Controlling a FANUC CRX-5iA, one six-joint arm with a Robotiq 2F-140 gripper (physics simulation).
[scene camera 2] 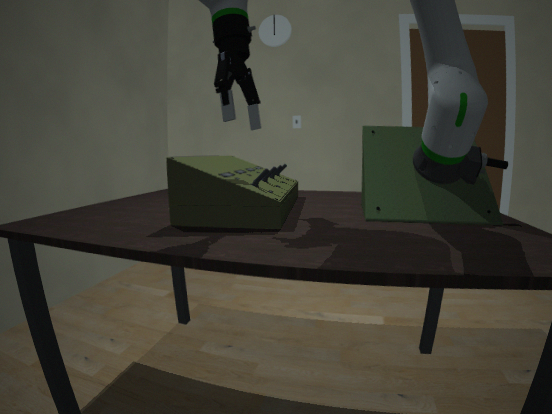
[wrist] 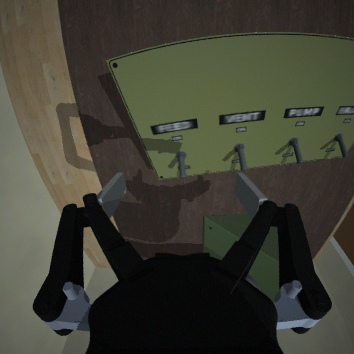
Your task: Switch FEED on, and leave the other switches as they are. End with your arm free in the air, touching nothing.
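Where they show: gripper, fingertip midpoint: (scene camera 2: 244, 125) (wrist: 179, 182); arm's base, origin of the base link: (scene camera 2: 438, 163).
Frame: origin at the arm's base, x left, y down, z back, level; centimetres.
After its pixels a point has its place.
Note:
The olive switch box (scene camera 2: 220, 200) {y 7.9, x 33.9, z -48.5 cm} (wrist: 225, 75) {y 0.0, x 20.1, z -59.6 cm} stands on the table with a sloping panel. The FEED lever (scene camera 2: 260, 178) {y 3.7, x 25.8, z -42.5 cm} (wrist: 182, 166) {y 2.7, x 25.1, z -42.8 cm} is nearest the scene camera and at the left in the wrist view, below its label (wrist: 174, 126) {y 2.8, x 27.1, z -50.6 cm} and a small ON mark. The VENT lever (wrist: 242, 157) {y 2.9, x 13.6, z -45.8 cm}, the PUMP lever (wrist: 297, 151) {y 2.9, x 2.2, z -48.5 cm} and a fourth lever (wrist: 341, 146) {y 3.1, x -9.2, z -51.1 cm} stand to its right; the fourth label is cut off. In the scene view the levers lean alike, toward the panel's low edge. My gripper (scene camera 2: 241, 124) {y -8.9, x 25.4, z -46.8 cm} (wrist: 179, 182) {y -8.9, x 25.4, z -46.8 cm} is open and empty, high above the box, touching nothing.
A green slanted block (scene camera 2: 392, 175) {y 3.5, x 5.5, z -13.0 cm} (wrist: 225, 235) {y 7.1, x 9.8, z -17.7 cm} stands at the right of the table (scene camera 2: 125, 220) {y 14.1, x 37.1, z -77.5 cm}, with the arm's grey link (scene camera 2: 452, 115) {y -10.9, x 19.3, z -0.1 cm} in front of it. Shadows of the arm and gripper fall on the table and across the panel near FEED. A wall lies behind.

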